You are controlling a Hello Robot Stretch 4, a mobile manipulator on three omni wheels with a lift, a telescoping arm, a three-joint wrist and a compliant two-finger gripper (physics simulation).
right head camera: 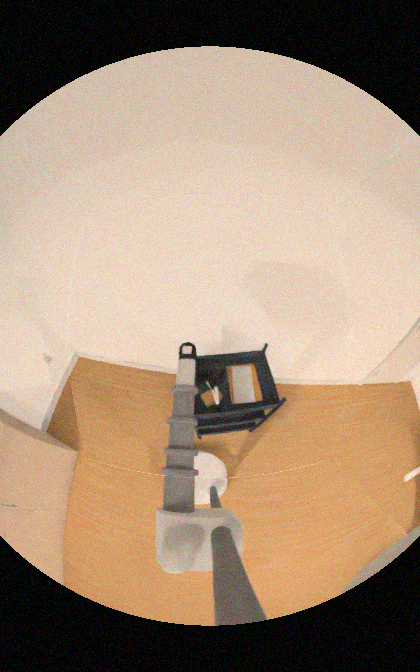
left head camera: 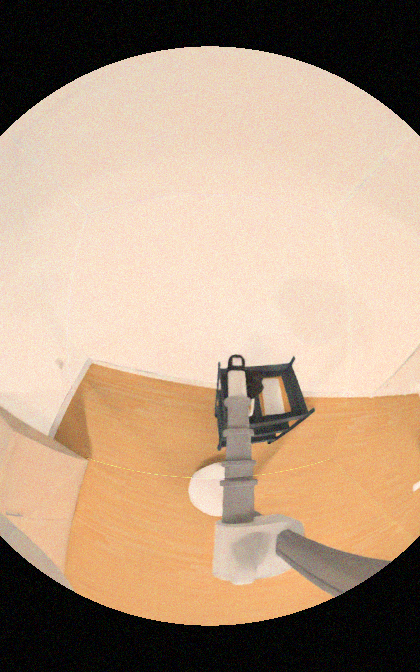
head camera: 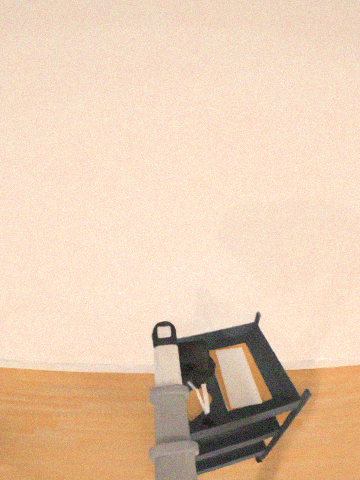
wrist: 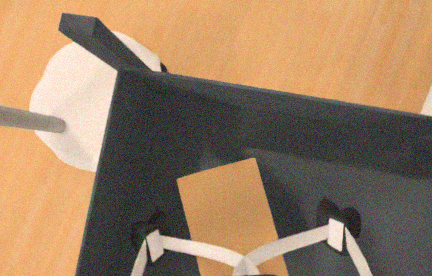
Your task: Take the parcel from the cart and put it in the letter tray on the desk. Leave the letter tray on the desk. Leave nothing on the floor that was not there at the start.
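Frame: origin at the robot's base, x ahead, y left, z up, level; metres.
Seen in the pictures: gripper, fingertip midpoint: [head camera: 196, 402] [wrist: 241, 222].
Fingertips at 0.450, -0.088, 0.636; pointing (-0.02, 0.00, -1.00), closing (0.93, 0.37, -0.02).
Observation:
Offsets run from my fingertips to a thing's top centre, as dx, dy, dz.
The parcel @(-0.009, +0.004, +0.049) [head camera: 193, 409] [right head camera: 208, 398] [wrist: 220, 200] is a plain brown box lying in the top tray of the dark cart [head camera: 277, 367] [left head camera: 296, 390] [right head camera: 270, 380] [wrist: 300, 107]. My gripper [head camera: 202, 408] [right head camera: 213, 398] [wrist: 241, 222] is open above the cart's top. In the wrist view its two dark fingertips stand on either side of the parcel, with a gap at each side. The parcel's near end is cut off by the wrist view's lower edge, and the arm partly hides it in the head view. The letter tray cannot be made out on a desk in these views.
A flat brown item with a pale grey top @(+0.071, -0.166, +0.012) [head camera: 239, 377] [left head camera: 273, 396] [right head camera: 243, 384] lies beside the gripper on the cart. The cart stands near the wall. A white rounded base [left head camera: 206, 490] [right head camera: 209, 477] [wrist: 75, 100] is on the floor below the arm. A beige block [left head camera: 42, 475] stands at the left.

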